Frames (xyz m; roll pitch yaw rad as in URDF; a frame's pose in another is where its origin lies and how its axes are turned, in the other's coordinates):
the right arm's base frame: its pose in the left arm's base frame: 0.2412 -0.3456 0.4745 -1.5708 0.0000 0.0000
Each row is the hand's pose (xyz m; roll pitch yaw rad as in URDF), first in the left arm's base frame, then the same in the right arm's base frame.
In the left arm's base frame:
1: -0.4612 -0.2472 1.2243 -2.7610 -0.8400 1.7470
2: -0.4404 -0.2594 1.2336 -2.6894 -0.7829 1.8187
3: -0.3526 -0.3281 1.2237 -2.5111 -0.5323 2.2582
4: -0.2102 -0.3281 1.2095 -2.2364 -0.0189 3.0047
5: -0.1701 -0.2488 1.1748 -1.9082 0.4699 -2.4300
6: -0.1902 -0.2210 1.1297 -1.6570 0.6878 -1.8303
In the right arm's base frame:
1: -0.7024 -0.7498 0.0984 0.6153 -0.7170 -1.7266
2: -0.6816 -0.7591 0.0862 0.7967 -0.7576 -1.8126
3: -0.5938 -0.7492 0.0175 1.6476 -0.7288 -2.3934
4: -0.4514 -0.7350 0.0175 2.4734 -0.1369 -3.1225
5: -0.4113 -0.7003 0.0968 2.4319 0.6215 2.5509
6: -0.4314 -0.6552 0.1246 1.8807 0.8432 1.8735

